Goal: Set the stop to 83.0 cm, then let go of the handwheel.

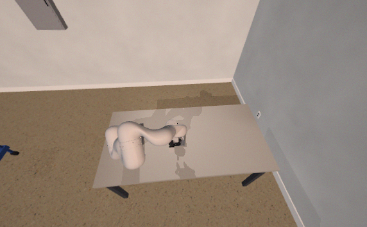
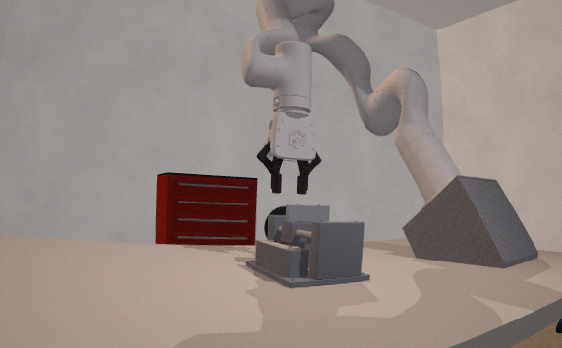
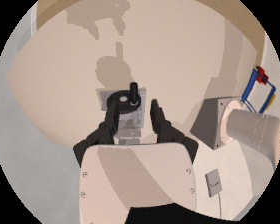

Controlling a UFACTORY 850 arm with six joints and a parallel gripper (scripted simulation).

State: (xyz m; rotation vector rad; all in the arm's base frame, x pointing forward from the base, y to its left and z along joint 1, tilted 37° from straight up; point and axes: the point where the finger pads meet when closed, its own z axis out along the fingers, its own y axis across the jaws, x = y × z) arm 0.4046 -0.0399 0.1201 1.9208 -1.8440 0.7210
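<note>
Right now my hand is 10 mm short of the handwheel, 20 mm to the right of it and 80 mm above it.
</note>
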